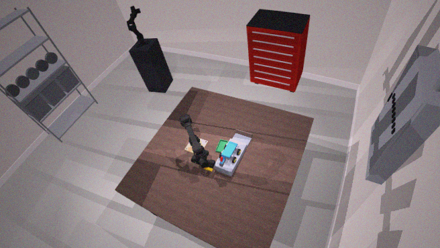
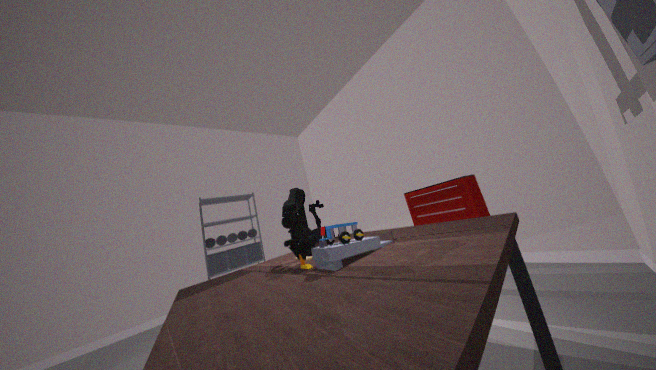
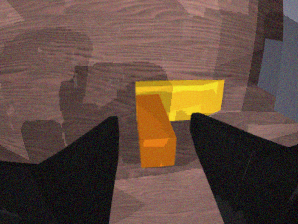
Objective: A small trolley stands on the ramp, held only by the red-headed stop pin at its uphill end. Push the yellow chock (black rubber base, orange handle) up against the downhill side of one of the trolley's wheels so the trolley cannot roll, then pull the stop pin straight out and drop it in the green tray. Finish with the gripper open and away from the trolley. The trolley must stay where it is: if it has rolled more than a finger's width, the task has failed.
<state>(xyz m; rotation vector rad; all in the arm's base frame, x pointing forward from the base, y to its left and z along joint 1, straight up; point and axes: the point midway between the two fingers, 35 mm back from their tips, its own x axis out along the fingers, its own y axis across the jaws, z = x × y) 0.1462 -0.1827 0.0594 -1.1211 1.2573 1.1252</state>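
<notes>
My gripper tip is now 140 mm short of the stop pin, 90 mm below it and 30 mm to the right of it. Round my gripper tip: grey ramp (180 mm ahead, 120 mm to the left, 10 mm above); then yellow chock (20 mm below, 20 mm ahead); then blue trolley (180 mm ahead, 120 mm to the left, 70 mm above).
</notes>
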